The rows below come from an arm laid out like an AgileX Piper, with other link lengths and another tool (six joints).
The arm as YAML. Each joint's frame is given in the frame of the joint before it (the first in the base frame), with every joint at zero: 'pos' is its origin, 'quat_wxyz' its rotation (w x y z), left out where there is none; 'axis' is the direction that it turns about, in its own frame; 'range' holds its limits. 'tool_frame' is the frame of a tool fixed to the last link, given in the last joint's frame.
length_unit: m
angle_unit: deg
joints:
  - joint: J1
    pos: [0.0, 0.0, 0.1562]
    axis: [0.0, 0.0, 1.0]
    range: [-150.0, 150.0]
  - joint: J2
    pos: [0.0, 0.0, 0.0]
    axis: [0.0, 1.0, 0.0]
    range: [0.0, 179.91]
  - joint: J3
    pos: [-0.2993, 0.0, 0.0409]
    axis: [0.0, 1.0, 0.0]
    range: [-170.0, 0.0]
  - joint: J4
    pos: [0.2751, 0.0, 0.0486]
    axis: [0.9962, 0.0, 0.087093]
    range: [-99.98, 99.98]
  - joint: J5
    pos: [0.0, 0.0, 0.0]
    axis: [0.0, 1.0, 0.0]
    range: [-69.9, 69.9]
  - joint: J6
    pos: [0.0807, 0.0, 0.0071]
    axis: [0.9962, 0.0, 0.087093]
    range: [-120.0, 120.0]
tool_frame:
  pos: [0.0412, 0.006, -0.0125]
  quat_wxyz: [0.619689, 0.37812, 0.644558, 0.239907]
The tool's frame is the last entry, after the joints.
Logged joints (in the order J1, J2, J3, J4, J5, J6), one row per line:
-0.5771 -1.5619 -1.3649 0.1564 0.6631 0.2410
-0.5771 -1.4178 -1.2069 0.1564 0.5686 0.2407
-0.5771 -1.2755 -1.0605 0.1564 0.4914 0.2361
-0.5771 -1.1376 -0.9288 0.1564 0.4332 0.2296
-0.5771 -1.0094 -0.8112 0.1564 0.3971 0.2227
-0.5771 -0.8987 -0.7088 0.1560 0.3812 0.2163
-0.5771 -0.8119 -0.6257 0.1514 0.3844 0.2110
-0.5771 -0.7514 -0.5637 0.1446 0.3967 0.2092
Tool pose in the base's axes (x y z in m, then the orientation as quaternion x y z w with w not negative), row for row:
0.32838 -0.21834 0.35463 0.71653 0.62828 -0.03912 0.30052
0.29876 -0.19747 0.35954 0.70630 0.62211 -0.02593 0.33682
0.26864 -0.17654 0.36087 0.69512 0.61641 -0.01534 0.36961
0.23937 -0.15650 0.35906 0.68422 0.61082 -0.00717 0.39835
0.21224 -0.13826 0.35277 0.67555 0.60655 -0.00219 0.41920
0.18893 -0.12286 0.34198 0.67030 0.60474 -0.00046 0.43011
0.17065 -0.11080 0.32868 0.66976 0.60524 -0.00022 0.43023
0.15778 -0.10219 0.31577 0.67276 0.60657 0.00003 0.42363
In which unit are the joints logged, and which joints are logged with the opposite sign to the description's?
The joints are logged in radians. Opposite sign: J2, J4.
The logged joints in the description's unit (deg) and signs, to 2 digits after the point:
-33.07 89.49 -78.20 -8.96 37.99 13.81
-33.07 81.23 -69.15 -8.96 32.58 13.79
-33.07 73.08 -60.76 -8.96 28.16 13.53
-33.07 65.18 -53.22 -8.96 24.82 13.16
-33.07 57.83 -46.48 -8.96 22.75 12.76
-33.07 51.49 -40.61 -8.94 21.84 12.39
-33.07 46.52 -35.85 -8.67 22.02 12.09
-33.07 43.05 -32.30 -8.28 22.73 11.99

